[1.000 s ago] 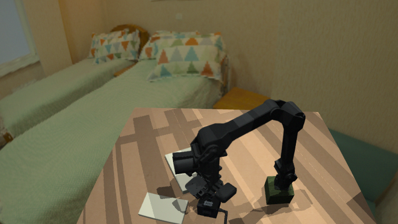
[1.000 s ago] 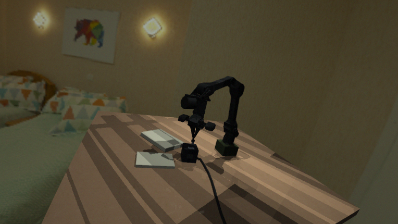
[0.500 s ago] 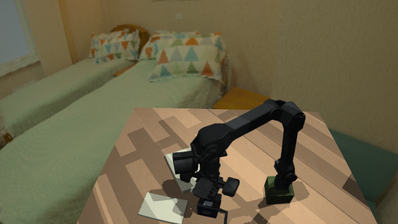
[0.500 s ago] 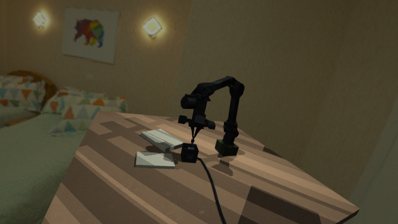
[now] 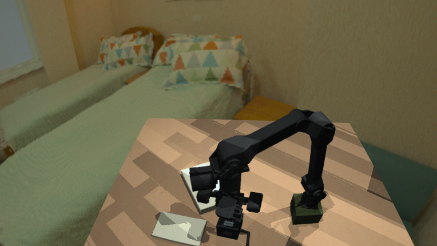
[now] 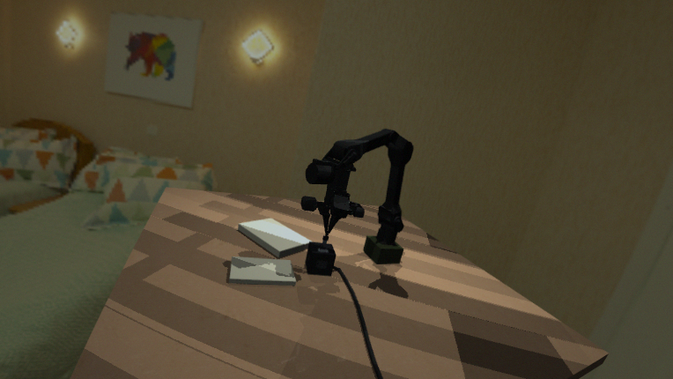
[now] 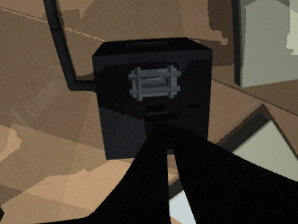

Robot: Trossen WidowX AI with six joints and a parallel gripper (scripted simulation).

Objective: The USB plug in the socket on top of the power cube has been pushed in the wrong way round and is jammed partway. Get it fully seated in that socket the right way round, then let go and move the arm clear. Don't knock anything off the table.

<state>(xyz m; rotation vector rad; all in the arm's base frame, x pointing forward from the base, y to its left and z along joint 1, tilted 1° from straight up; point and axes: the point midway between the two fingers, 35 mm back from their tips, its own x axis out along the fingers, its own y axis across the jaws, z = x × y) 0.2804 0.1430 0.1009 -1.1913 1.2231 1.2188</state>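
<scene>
My gripper tip is now 2 cm above the USB plug. Also, from my gripper tip: silver-framed socket (1 cm to the left, 7 cm below).
</scene>
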